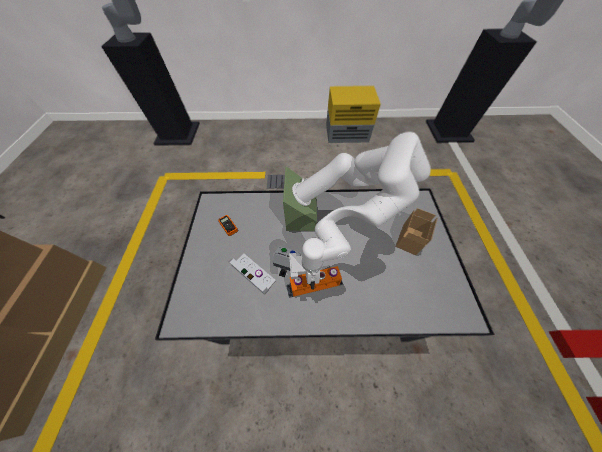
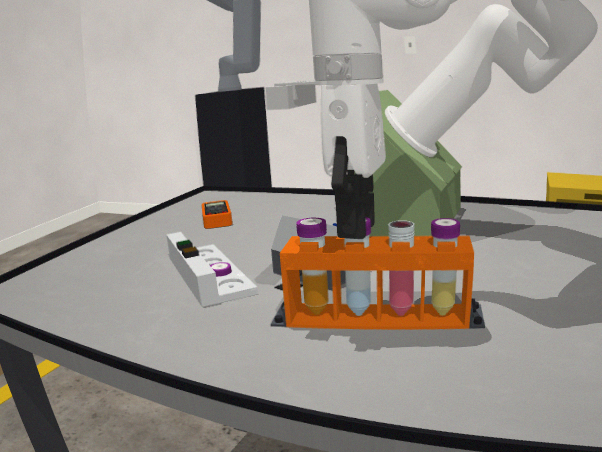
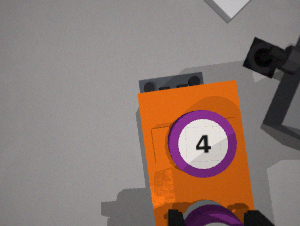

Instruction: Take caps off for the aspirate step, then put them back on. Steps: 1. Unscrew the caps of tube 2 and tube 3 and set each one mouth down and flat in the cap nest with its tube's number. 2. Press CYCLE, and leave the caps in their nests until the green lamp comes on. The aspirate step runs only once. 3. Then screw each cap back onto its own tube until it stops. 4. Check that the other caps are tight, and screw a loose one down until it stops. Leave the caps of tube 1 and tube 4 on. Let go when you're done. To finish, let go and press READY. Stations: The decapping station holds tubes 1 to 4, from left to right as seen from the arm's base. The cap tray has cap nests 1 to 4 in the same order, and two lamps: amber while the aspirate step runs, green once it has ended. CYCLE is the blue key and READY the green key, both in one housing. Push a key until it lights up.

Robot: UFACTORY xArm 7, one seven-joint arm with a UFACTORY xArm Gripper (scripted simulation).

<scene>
In view: the gripper (image 2: 356, 231), an orange meter (image 2: 219, 216) and a cardboard box (image 1: 419, 232).
Image 3 misses the orange meter: it is out of frame. Image 2 does not show the cardboard box: it is out of frame.
</scene>
